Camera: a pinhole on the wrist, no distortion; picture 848 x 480 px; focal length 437.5 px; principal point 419.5 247.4 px. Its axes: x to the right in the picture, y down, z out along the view. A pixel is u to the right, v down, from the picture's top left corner.
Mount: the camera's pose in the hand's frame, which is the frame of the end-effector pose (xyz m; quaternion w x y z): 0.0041 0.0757 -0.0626 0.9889 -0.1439 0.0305 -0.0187
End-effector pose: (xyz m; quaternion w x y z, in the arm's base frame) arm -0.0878 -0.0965 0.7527 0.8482 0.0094 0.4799 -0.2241
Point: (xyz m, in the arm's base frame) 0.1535 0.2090 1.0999
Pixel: 65 355
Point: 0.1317 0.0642 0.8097
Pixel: 364 363
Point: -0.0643 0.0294 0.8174
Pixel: outside the picture
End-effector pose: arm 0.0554 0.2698 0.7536 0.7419 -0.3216 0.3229 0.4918
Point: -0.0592 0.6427 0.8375
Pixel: 483 268
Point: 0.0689 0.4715 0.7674
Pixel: 583 68
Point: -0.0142 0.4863 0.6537
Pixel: 776 310
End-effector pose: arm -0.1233 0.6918 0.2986 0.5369 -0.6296 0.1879 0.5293
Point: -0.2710 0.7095 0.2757
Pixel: 293 259
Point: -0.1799 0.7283 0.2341
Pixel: 573 73
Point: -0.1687 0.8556 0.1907
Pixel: 678 26
